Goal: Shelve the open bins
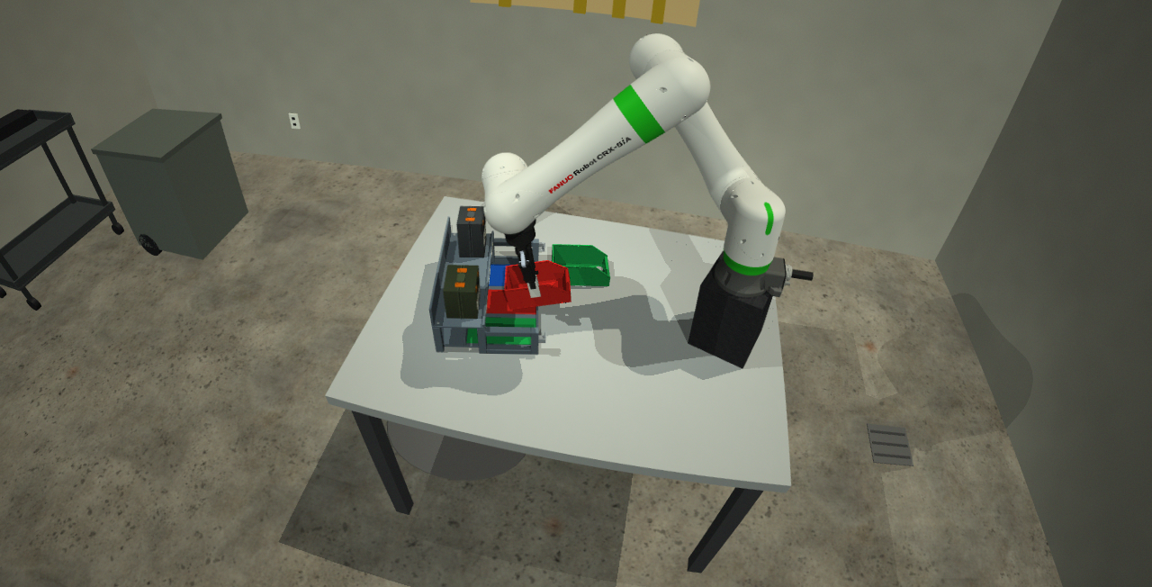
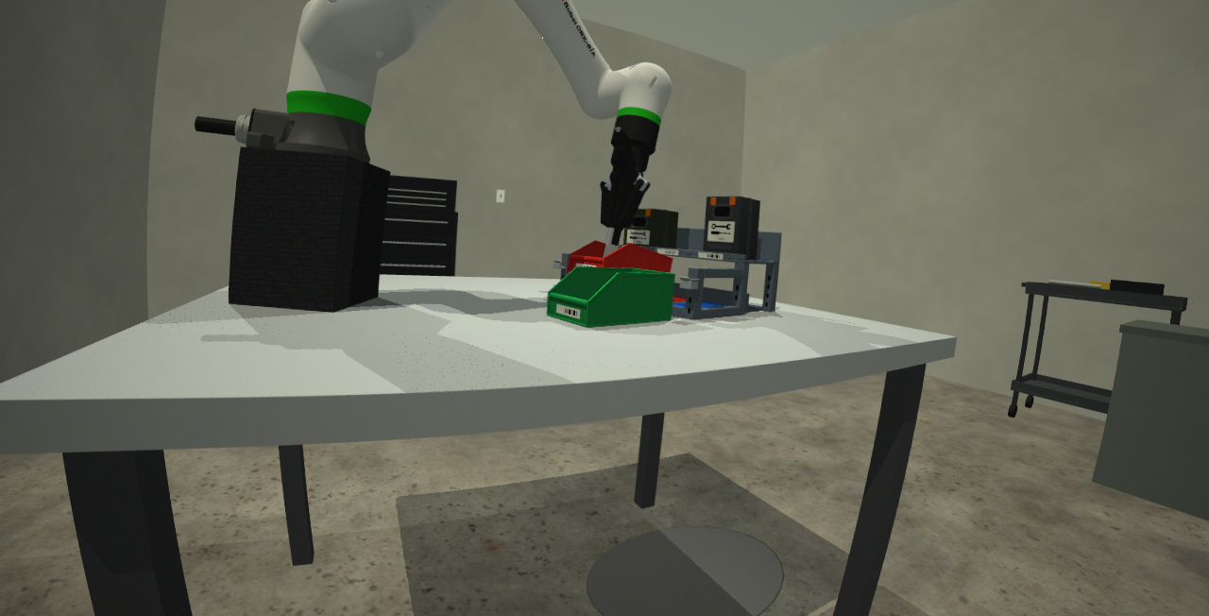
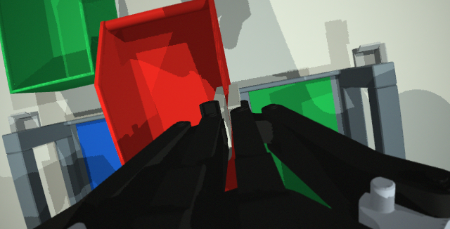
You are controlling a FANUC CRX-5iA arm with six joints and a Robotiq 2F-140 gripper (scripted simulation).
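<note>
My hand is 5 cm to the left of the red bin and 4 cm above it. Also, from my hand: green bin (9 cm behind, 20 cm to the right, 7 cm below).
</note>
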